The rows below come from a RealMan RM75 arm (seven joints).
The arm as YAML. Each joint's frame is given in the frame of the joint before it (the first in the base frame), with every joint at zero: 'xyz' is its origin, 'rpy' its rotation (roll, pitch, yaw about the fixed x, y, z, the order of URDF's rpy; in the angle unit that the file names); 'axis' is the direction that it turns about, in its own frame. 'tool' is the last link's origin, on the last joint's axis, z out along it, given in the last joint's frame.
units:
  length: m
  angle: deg
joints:
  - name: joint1
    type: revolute
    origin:
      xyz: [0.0, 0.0, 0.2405]
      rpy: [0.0, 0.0, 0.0]
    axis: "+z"
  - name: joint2
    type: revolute
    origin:
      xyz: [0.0, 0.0, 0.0]
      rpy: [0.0, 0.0, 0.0]
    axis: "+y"
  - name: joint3
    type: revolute
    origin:
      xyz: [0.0, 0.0, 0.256]
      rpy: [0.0, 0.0, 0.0]
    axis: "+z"
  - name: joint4
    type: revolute
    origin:
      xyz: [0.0, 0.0, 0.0]
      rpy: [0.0, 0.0, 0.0]
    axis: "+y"
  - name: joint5
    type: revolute
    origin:
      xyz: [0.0, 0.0, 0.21]
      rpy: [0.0, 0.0, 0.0]
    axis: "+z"
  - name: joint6
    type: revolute
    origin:
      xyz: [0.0, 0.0, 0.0]
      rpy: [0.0, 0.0, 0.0]
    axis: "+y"
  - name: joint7
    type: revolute
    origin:
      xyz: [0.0, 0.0, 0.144]
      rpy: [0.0, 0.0, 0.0]
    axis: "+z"
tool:
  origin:
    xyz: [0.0, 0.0, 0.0]
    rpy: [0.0, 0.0, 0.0]
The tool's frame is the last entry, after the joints.
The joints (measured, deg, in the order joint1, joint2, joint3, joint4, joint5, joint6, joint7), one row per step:
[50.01, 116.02, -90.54, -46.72, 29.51, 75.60, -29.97]
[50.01, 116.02, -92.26, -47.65, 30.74, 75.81, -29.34]
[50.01, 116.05, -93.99, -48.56, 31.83, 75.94, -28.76]
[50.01, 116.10, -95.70, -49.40, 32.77, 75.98, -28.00]
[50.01, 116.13, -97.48, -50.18, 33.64, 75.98, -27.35]
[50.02, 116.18, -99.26, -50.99, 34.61, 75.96, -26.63]
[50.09, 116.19, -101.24, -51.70, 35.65, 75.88, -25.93]
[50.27, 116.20, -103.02, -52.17, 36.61, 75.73, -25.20]
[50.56, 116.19, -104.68, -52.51, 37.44, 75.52, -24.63]
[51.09, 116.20, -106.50, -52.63, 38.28, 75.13, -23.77]
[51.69, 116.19, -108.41, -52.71, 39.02, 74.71, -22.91]
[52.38, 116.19, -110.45, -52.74, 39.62, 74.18, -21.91]
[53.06, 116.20, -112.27, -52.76, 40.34, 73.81, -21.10]
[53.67, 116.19, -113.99, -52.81, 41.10, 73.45, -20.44]
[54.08, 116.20, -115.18, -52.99, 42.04, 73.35, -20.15]
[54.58, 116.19, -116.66, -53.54, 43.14, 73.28, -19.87]
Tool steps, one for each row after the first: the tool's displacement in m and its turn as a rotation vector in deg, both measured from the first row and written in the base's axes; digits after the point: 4 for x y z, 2 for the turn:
[-0.0052, -0.0024, -0.0038, -0.72, 0.30, 0.59]
[-0.0101, -0.0049, -0.0078, -1.47, 0.49, 1.27]
[-0.0146, -0.0075, -0.0118, -2.07, 0.60, 1.83]
[-0.0185, -0.0104, -0.0158, -2.78, 0.57, 2.49]
[-0.0227, -0.0136, -0.0202, -3.50, 0.68, 3.08]
[-0.0266, -0.0172, -0.0248, -4.35, 0.67, 3.72]
[-0.0300, -0.0204, -0.0291, -5.06, 0.65, 4.20]
[-0.0333, -0.0229, -0.0329, -5.74, 0.52, 4.82]
[-0.0371, -0.0250, -0.0373, -6.27, 0.31, 5.40]
[-0.0406, -0.0271, -0.0415, -6.80, -0.08, 6.09]
[-0.0440, -0.0289, -0.0458, -7.22, -0.65, 6.88]
[-0.0474, -0.0309, -0.0497, -7.76, -1.07, 7.55]
[-0.0504, -0.0331, -0.0534, -8.34, -1.42, 8.21]
[-0.0533, -0.0358, -0.0564, -9.09, -1.35, 8.61]
[-0.0579, -0.0392, -0.0601, -10.09, -1.23, 9.41]

